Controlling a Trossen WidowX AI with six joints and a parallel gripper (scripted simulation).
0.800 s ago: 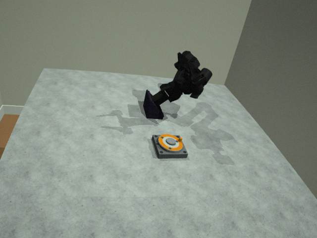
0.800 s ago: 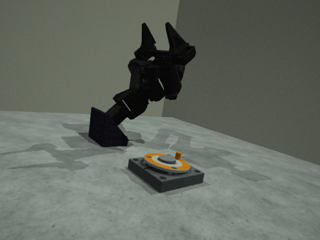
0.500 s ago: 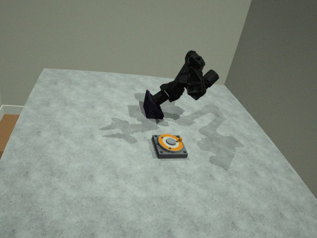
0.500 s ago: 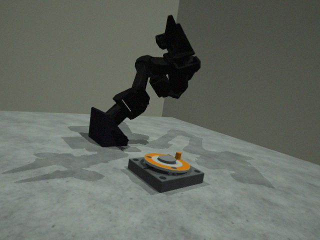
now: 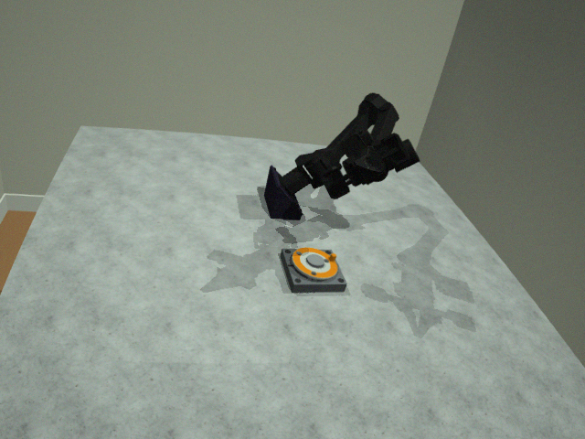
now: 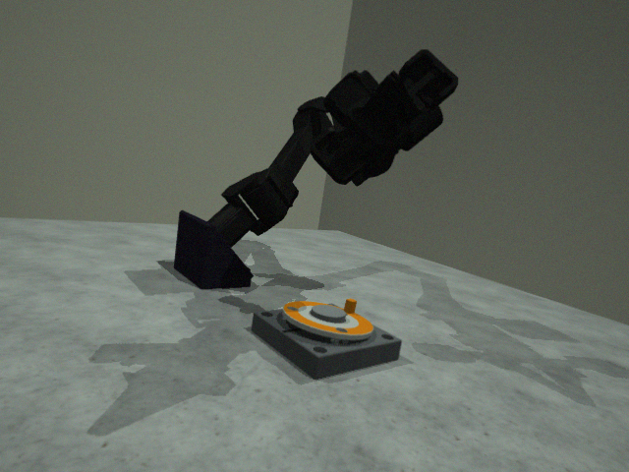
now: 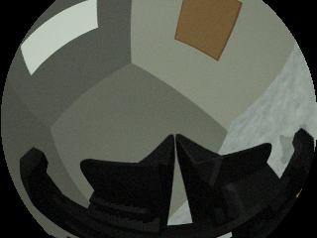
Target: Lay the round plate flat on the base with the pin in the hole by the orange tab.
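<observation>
My gripper tip is 28 cm above the dark square base, 3 cm past it and 1 cm to the left of it.
</observation>
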